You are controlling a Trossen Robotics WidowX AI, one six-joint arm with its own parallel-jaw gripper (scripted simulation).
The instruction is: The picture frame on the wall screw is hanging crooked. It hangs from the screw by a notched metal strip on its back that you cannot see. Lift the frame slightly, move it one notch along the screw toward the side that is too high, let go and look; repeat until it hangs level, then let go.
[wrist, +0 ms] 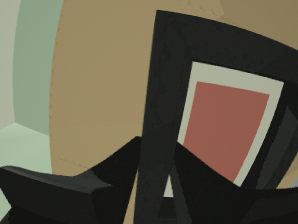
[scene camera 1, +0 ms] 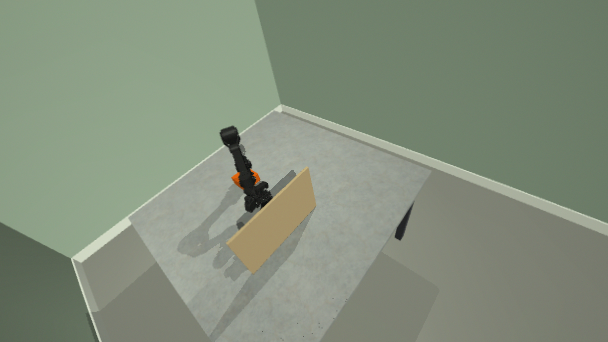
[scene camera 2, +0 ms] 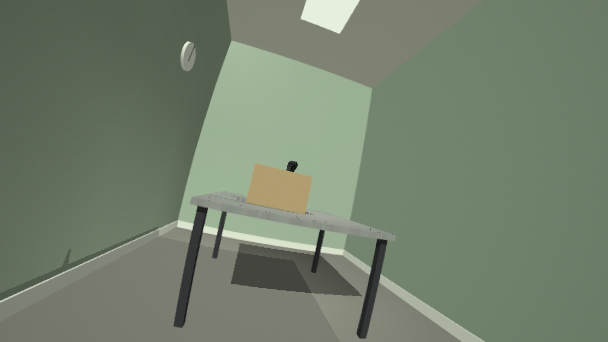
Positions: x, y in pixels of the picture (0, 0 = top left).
picture frame: wrist 217, 89; not seen in scene camera 1 (hidden by a tan wall board); not seen in scene camera 2 (hidden by a tan wall board)
